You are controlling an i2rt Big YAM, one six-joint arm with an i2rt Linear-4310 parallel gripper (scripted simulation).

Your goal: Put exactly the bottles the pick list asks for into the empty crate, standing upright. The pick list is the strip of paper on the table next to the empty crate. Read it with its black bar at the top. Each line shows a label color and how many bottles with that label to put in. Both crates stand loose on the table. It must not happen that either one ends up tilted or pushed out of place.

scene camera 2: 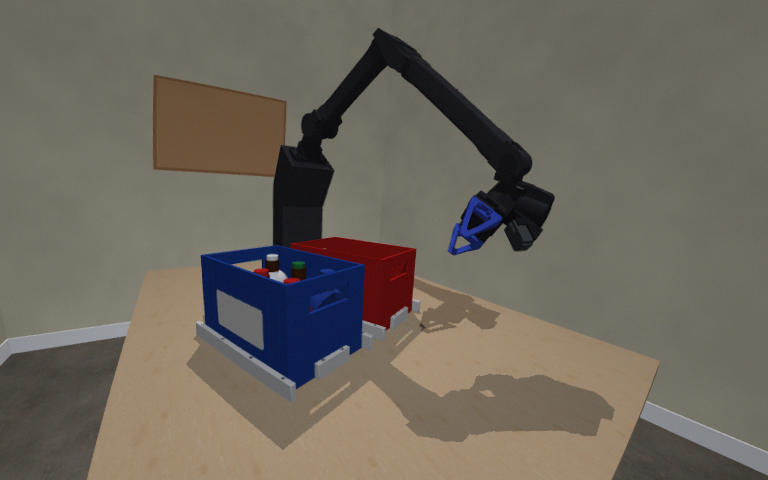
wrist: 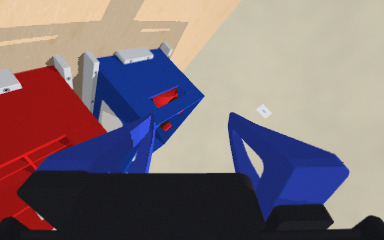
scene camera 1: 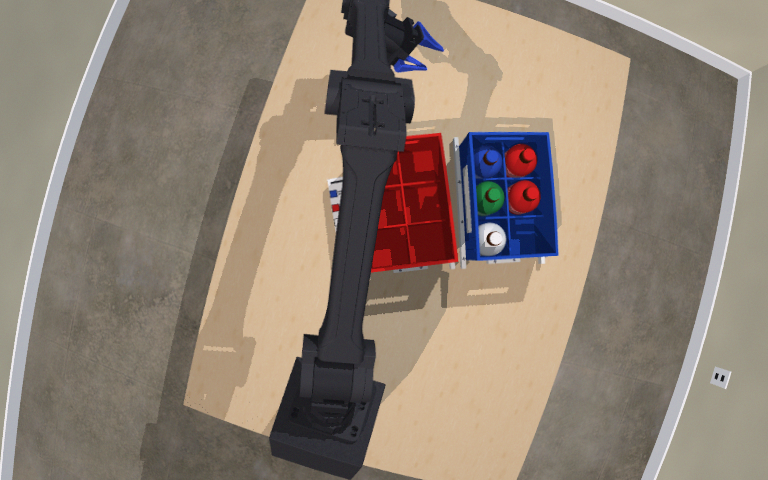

Labels:
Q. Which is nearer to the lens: the blue-label bottle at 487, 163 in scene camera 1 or the blue crate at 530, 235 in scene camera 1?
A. The blue-label bottle.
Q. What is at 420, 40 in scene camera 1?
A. My gripper.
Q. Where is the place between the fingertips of my gripper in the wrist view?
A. At 191, 119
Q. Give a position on a red crate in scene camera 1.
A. At 423, 161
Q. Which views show my gripper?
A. Scene camera 2, the wrist view and scene camera 1: all of them.

